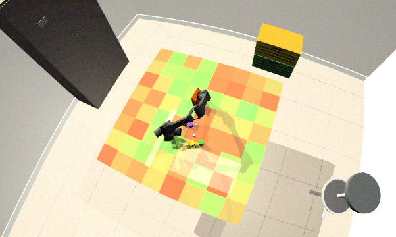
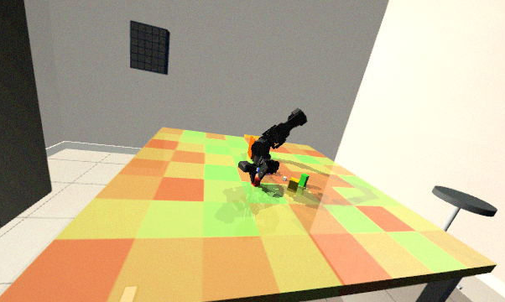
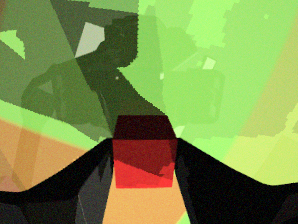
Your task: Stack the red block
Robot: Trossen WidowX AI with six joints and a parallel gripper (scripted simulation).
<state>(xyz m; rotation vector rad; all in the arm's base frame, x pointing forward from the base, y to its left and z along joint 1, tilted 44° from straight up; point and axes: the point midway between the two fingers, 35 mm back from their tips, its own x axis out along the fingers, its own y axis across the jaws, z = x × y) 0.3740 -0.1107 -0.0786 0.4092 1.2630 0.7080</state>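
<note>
The yellow block lies 180 mm to the left of my gripper tip, 20 mm ahead of it and 10 mm above it. From my gripper tip the other things lie so: purple block 130 mm behind, 120 mm to the left, 10 mm above; then red block right at my gripper tip; then blue block 120 mm behind, 70 mm to the left.
</note>
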